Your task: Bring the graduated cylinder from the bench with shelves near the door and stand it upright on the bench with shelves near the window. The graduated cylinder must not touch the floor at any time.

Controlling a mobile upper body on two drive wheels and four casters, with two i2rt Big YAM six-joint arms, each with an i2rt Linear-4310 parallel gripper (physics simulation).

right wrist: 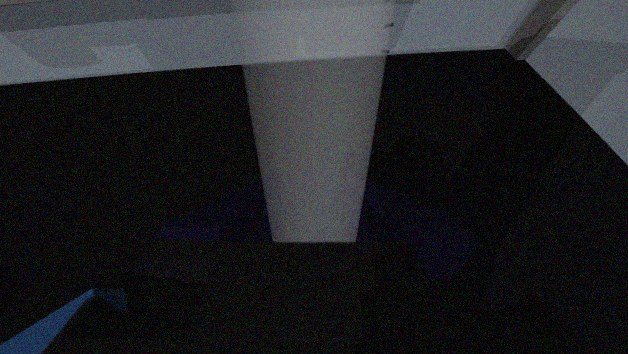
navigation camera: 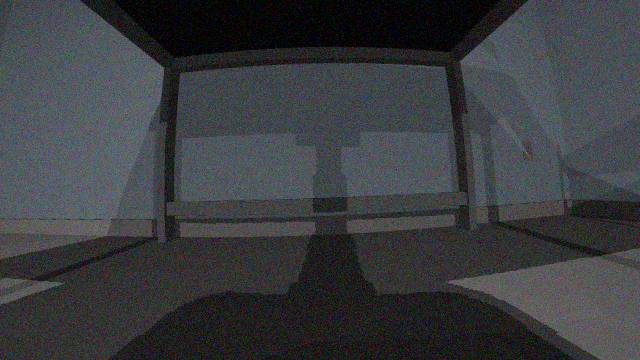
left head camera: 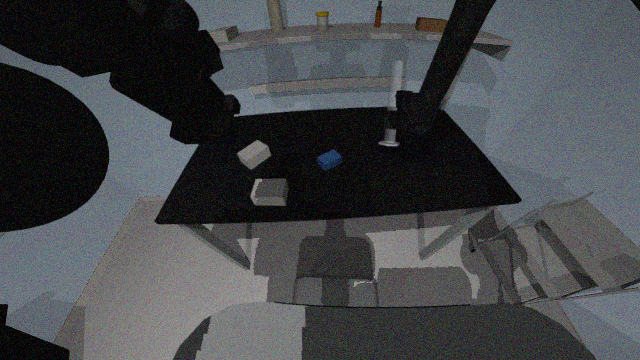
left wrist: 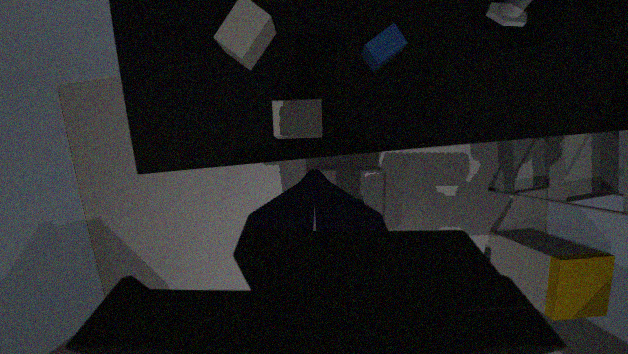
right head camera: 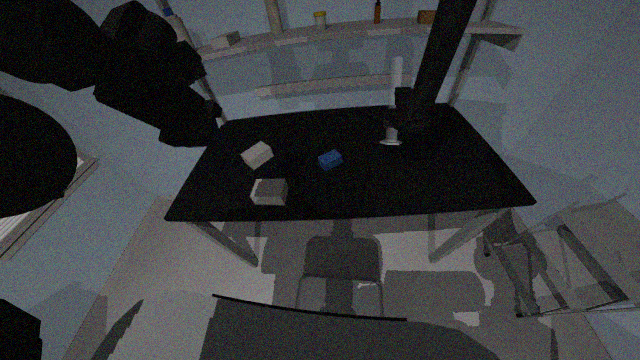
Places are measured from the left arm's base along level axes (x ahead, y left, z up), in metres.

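Pixels of known places: left gripper, fingertip midpoint: [left head camera: 234, 140] [left wrist: 314, 176] [right head camera: 223, 142]; right gripper, fingertip midpoint: [right wrist: 313, 177].
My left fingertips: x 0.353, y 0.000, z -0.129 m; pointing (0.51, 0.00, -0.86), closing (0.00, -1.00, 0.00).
Observation:
Ahead of a thing's pixels: the offset from my left fingertips to its top centre. "*": to the spot under its first point. Level surfaces: height alone.
The white graduated cylinder [left head camera: 397, 80] [right head camera: 396, 75] [right wrist: 315, 150] looks upright over the back right of the black bench top @[dz -0.367 m] [left head camera: 350, 195] [right head camera: 350, 195] [left wrist: 200, 145]. Its wide foot @[* dz -0.268, dx +0.328, dy -0.425 m] [left wrist: 507, 16] shows at the top right in the left wrist view. The foot is at or very near the bench top; I cannot tell whether it touches. My right gripper [left head camera: 391, 118] [right head camera: 391, 118] [right wrist: 313, 177] is shut on the cylinder's tube above the foot. My left gripper [left wrist: 314, 176] is shut and empty, in front of the bench's near edge in the left wrist view.
Two pale boxes @[dz -0.309, dx +0.334, dy +0.174 m] [left head camera: 254, 154] @[dz -0.309, dx +0.118, dy +0.042 m] [left head camera: 270, 192] and a blue block @[dz -0.327, dx +0.304, dy -0.181 m] [left head camera: 330, 159] lie on the bench. A shelf [left head camera: 350, 36] behind holds a yellow-lidded jar @[* dz +0.120, dx +0.603, dy -0.153 m] [left head camera: 322, 21] and an orange bottle @[* dz +0.129, dx +0.665, dy -0.380 m] [left head camera: 378, 16]. A yellow-faced box [left wrist: 580, 287] shows right in the left wrist view.

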